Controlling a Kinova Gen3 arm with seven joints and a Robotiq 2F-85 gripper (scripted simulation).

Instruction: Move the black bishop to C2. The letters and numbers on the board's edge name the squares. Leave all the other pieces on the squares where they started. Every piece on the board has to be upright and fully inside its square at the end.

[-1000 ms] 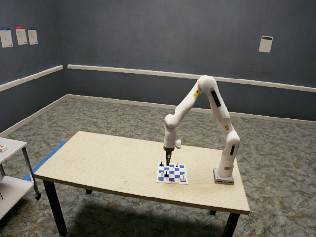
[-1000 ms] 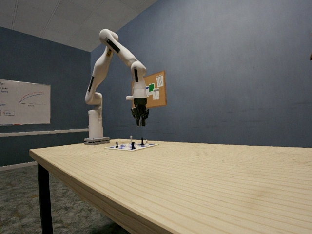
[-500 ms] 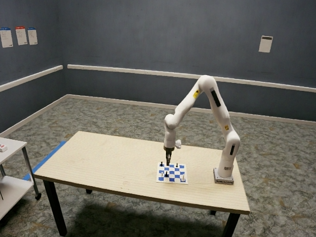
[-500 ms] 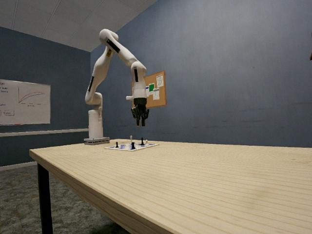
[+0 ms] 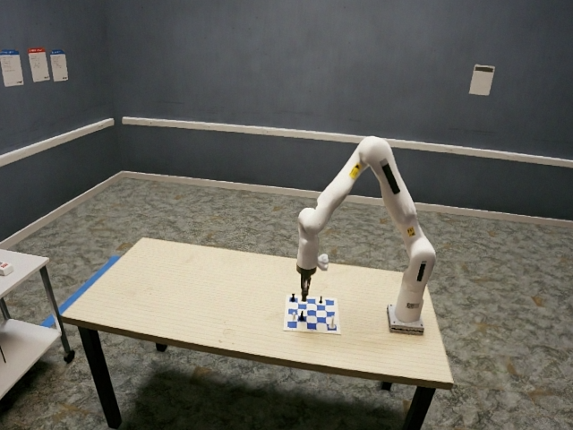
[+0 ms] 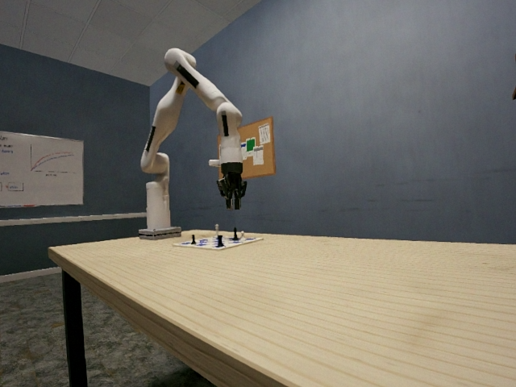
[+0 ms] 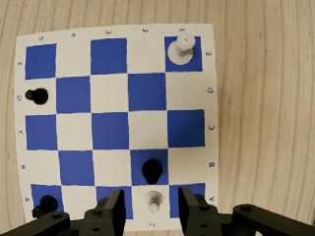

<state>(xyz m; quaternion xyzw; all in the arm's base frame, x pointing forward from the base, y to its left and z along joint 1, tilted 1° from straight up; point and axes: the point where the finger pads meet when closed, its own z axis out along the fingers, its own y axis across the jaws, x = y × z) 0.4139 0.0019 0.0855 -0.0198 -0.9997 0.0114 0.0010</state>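
Right now the white pawn is 110 mm below my hand and 30 mm ahead of it. From my hand the other things lie so: black piece 110 mm to the right, 110 mm below, 80 mm behind; chessboard 120 mm below, 40 mm to the right, 40 mm behind; white chess piece 120 mm behind, 100 mm below, 40 mm to the left.
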